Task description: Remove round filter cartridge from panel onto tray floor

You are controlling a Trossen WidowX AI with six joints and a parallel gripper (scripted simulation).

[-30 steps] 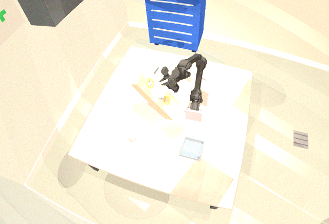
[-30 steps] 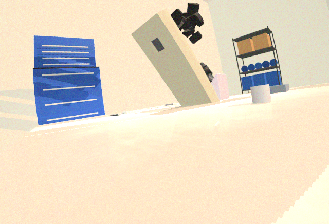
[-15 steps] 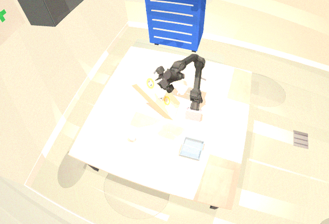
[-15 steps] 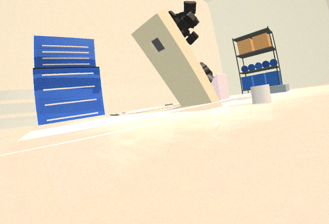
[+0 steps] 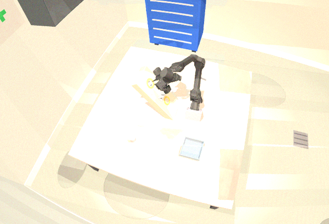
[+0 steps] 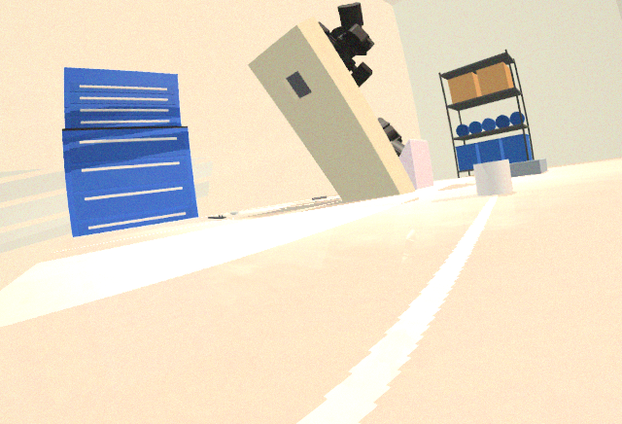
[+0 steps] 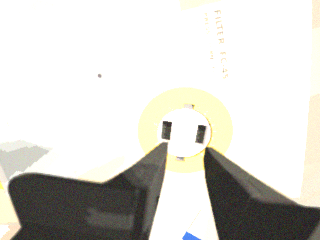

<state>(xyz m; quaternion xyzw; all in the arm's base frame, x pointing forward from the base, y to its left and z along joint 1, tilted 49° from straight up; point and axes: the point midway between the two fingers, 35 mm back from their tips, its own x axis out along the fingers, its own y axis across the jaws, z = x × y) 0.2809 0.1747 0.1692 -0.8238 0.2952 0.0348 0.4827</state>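
Right now the round white filter cartridge is 40 mm ahead of my gripper tip, 10 mm to the right of it and 30 mm below it. From my gripper tip the other things lie so: pale blue tray 360 mm behind, 300 mm to the left, 300 mm below.
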